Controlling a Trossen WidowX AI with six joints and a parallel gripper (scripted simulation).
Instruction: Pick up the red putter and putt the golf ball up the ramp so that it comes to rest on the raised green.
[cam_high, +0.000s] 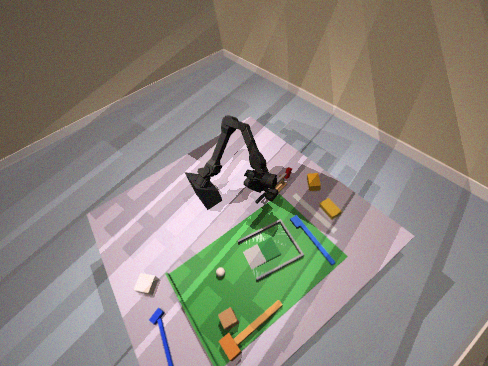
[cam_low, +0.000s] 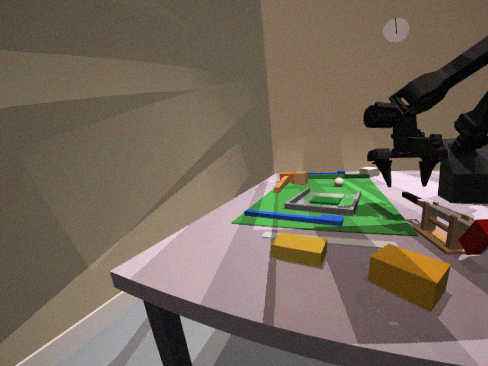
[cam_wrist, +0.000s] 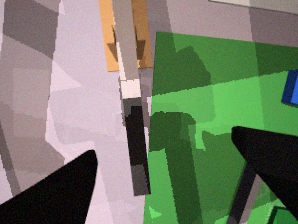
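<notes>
Right now the red putter is 10 cm to the left of my gripper tip, 4 cm below it and 3 cm behind it. The rest, counted from my gripper tip: white golf ball 42 cm to the right, 11 cm ahead, 7 cm below; then wooden rack 12 cm to the left, 6 cm below, 2 cm behind; then tan block 53 cm to the right, 29 cm ahead, 6 cm below.
</notes>
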